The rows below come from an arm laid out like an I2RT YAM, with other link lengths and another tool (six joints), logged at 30 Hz.
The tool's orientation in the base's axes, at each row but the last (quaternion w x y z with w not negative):
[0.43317 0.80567 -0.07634 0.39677]
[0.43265 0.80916 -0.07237 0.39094]
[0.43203 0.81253 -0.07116 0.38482]
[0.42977 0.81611 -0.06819 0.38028]
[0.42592 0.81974 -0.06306 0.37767]
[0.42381 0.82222 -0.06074 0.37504]
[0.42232 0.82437 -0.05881 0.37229]
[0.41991 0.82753 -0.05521 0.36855]
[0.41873 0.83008 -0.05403 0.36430]
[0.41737 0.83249 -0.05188 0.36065]
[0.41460 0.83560 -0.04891 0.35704]
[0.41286 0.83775 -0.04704 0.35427]
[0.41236 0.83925 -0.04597 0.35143]
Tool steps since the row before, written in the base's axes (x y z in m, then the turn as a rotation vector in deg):
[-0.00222 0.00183 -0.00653 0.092 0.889 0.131]
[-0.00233 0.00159 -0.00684 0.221 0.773 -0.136]
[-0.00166 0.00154 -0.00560 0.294 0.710 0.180]
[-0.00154 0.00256 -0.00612 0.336 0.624 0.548]
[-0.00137 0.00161 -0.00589 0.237 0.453 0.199]
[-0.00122 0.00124 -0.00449 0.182 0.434 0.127]
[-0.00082 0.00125 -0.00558 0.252 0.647 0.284]
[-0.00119 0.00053 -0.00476 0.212 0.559 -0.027]
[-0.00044 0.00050 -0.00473 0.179 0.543 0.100]
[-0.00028 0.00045 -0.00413 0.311 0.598 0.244]
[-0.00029 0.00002 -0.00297 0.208 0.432 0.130]
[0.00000 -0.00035 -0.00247 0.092 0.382 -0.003]
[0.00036 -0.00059 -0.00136 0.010 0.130 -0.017]
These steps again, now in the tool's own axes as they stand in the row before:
[-0.00570 -0.00425 -0.00064 0.351 -0.504 -0.662]
[-0.00600 -0.00432 -0.00034 0.228 -0.664 -0.415]
[-0.00466 -0.00383 -0.00025 0.482 -0.453 -0.431]
[-0.00469 -0.00489 -0.00070 0.742 -0.179 -0.468]
[-0.00458 -0.00426 0.00010 0.400 -0.256 -0.274]
[-0.00360 -0.00320 0.00000 0.309 -0.268 -0.265]
[-0.00402 -0.00410 0.00066 0.510 -0.330 -0.441]
[-0.00387 -0.00298 0.00073 0.257 -0.461 -0.282]
[-0.00329 -0.00325 0.00120 0.312 -0.355 -0.337]
[-0.00277 -0.00290 0.00113 0.514 -0.347 -0.360]
[-0.00210 -0.00186 0.00102 0.329 -0.274 -0.251]
[-0.00164 -0.00140 0.00126 0.148 -0.286 -0.225]
[-0.00071 -0.00064 0.00119 0.024 -0.100 -0.082]

